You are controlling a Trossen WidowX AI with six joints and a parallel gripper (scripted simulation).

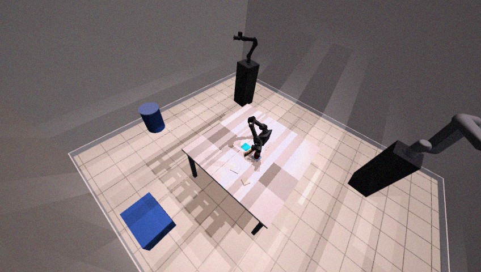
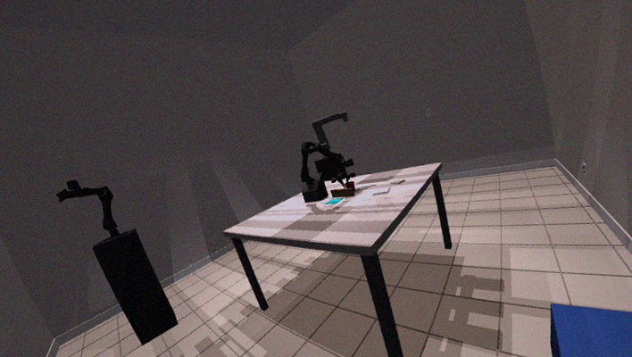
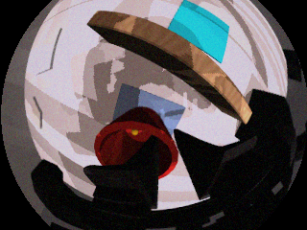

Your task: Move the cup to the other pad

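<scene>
My gripper tip is now 1 cm short of the cyan pad, 18 cm to the left of it and 5 cm above it. The rest, counted from my gripper tip: brown wooden bar 2 cm ahead, 8 cm to the right, 2 cm below; red cup 3 cm ahead, 2 cm to the left.
</scene>
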